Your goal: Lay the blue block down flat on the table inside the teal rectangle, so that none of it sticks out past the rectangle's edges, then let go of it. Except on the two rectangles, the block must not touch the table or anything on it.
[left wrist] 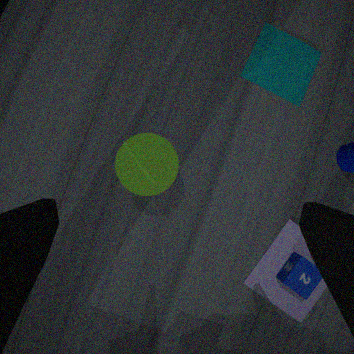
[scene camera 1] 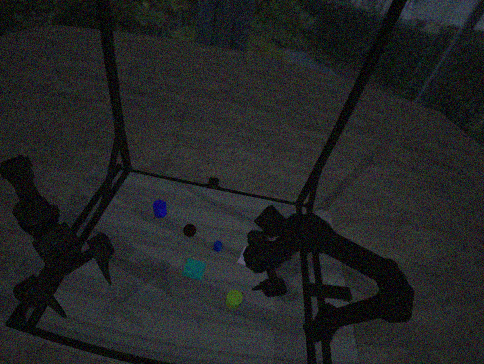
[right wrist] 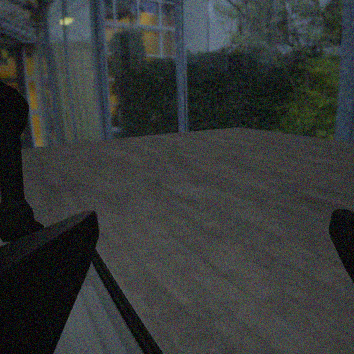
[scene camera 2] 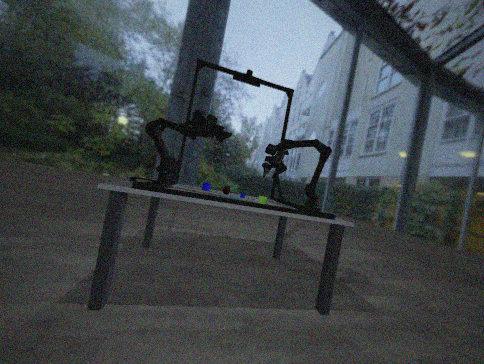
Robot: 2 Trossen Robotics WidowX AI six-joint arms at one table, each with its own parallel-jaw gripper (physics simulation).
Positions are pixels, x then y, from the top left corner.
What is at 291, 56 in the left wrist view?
A teal rectangle.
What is my left gripper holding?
Nothing.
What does my right gripper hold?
Nothing.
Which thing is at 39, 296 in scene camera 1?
My right gripper.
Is my left gripper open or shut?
Open.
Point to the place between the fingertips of my right gripper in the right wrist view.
At 214, 222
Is my right gripper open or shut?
Open.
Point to a lime green cylinder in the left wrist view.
At 146, 164
